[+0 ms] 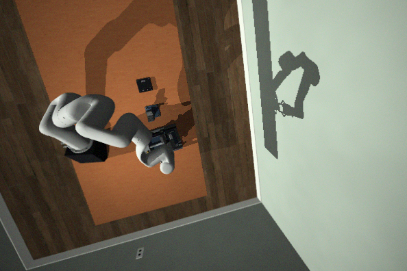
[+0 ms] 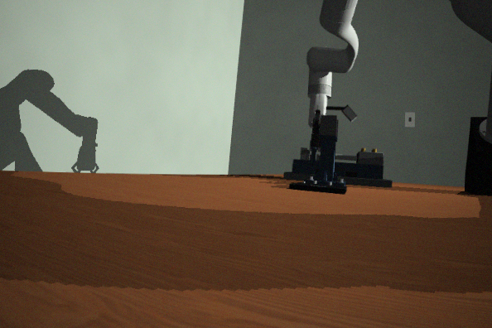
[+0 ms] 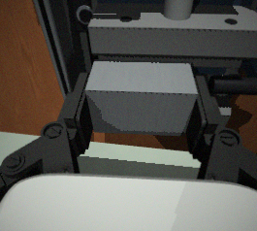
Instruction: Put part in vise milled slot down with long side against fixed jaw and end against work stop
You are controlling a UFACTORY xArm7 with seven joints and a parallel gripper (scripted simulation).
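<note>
The grey jaw lies 40 mm below my hand, 30 mm behind it and 20 mm to the left of it. Round my hand: dark rail: 80 mm to the right, 80 mm below, 60 mm behind; then grey part: 20 mm below; then work stop: 70 mm to the left, 30 mm below, 10 mm behind.
</note>
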